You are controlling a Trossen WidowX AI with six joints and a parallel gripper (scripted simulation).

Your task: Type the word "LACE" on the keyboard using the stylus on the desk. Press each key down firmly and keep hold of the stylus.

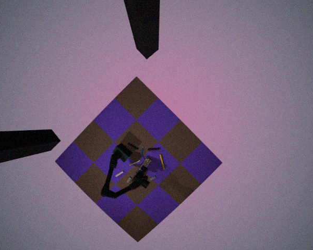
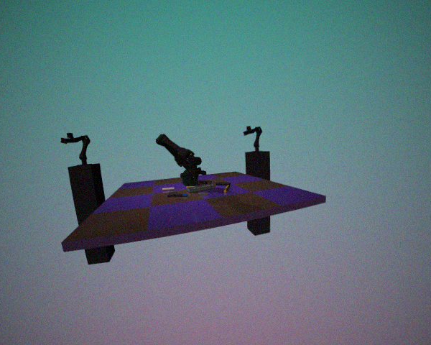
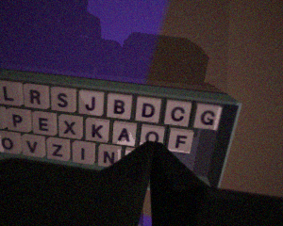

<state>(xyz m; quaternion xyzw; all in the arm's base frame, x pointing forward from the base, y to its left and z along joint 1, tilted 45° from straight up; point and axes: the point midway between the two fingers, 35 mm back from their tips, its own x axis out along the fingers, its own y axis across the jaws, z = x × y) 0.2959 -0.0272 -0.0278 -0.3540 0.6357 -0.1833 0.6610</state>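
Now: gripper tip 80 mm to the right of the e key, 30 mm above it and 20 mm past it. From my gripper tip the other things lie so: grey block 140 mm ahead, 40 mm to the left, 40 mm below; dark blue pen 110 mm to the right, 110 mm ahead, 30 mm below; white marker 110 mm behind, 30 mm below.
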